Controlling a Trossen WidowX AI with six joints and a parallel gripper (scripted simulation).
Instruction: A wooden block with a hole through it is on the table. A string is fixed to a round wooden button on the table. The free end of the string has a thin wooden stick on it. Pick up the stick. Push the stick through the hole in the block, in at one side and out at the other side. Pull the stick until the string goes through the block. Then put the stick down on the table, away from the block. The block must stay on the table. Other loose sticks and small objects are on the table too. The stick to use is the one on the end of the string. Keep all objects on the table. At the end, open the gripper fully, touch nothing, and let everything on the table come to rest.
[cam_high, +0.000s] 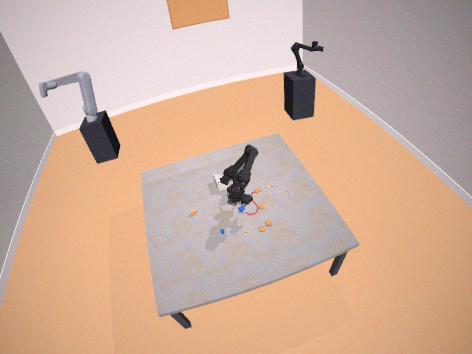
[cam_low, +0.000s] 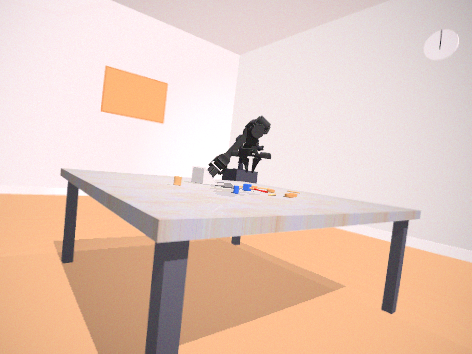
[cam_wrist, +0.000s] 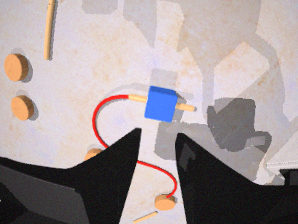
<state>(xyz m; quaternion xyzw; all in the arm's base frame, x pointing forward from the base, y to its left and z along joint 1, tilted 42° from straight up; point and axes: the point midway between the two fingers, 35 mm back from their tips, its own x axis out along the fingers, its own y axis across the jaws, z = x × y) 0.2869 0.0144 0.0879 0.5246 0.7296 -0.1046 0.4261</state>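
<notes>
Right now the blue block is 7 cm below my gripper tip. The rest, counted from my gripper tip: round wooden button 15 cm to the left, 14 cm behind, 8 cm below; then wooden block 33 cm to the right, 7 cm below, 7 cm behind; then short stick 22 cm to the left, 16 cm behind, 8 cm below.
</notes>
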